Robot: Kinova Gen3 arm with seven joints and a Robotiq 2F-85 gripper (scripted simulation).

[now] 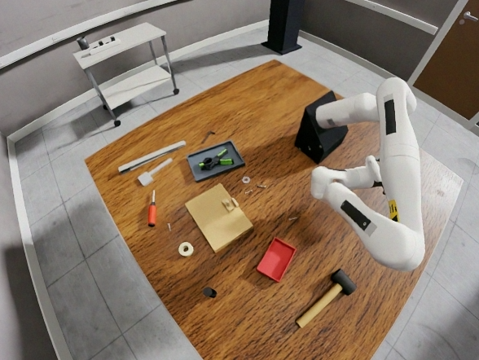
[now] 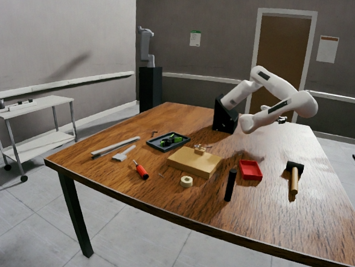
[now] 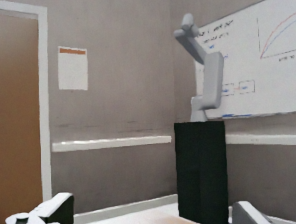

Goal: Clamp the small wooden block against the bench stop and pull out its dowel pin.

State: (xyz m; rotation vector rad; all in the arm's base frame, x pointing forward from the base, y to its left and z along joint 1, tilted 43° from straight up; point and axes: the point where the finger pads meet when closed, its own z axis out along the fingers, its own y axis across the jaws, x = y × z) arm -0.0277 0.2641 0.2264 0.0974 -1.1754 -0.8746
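Now: hand 510 mm short of the pale dowel pin, 340 mm to the left of it and 90 mm above it. Round my hand: wooden block 510 mm ahead, 340 mm to the right, 110 mm below; bench board 560 mm ahead, 340 mm to the right, 120 mm below; red bin 510 mm ahead, 140 mm below, 100 mm to the right.
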